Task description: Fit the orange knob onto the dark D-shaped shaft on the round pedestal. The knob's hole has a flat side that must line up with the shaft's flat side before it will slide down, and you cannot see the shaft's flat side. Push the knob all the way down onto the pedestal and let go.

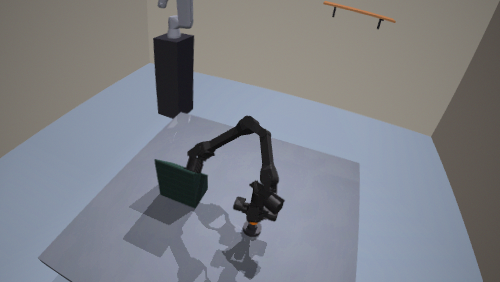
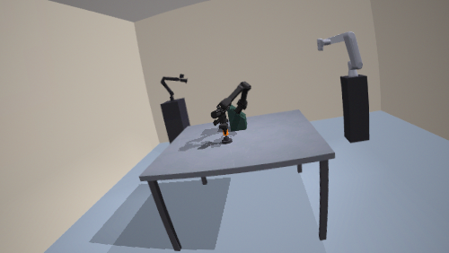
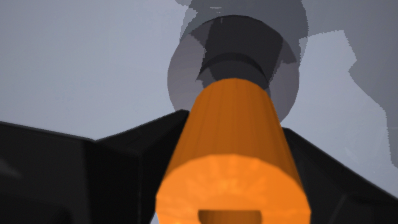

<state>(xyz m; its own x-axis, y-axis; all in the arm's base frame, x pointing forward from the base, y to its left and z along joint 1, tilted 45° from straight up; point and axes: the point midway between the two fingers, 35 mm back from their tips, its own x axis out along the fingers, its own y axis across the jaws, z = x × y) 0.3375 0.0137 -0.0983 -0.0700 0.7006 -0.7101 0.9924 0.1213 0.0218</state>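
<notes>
Right now the orange knob is 20 mm above my gripper tip. Round my gripper tip: pedestal: 40 mm below.
</notes>
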